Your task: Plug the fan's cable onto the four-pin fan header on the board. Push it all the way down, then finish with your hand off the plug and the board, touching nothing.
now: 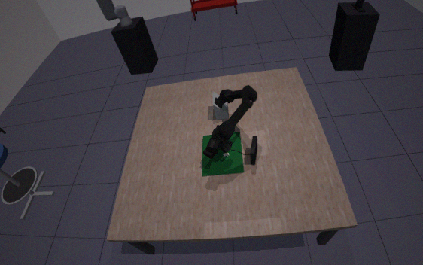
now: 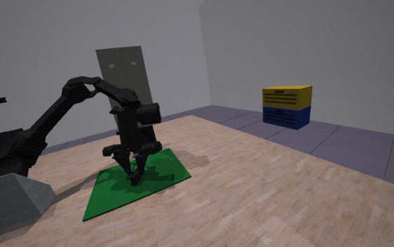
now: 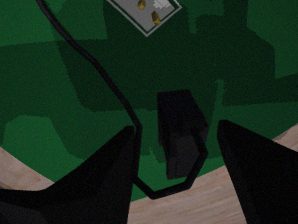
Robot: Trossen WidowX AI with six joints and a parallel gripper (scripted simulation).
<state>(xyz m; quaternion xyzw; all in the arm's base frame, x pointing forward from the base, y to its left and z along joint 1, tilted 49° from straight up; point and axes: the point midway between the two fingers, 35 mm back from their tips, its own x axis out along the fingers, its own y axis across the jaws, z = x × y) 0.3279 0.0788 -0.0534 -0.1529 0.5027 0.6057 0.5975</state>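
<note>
The green board is 40 mm to the left of my gripper tip and 40 mm below it. Round my gripper tip: black fan: 20 mm ahead, 220 mm to the left, 30 mm above; then black plug: 10 mm to the right.
</note>
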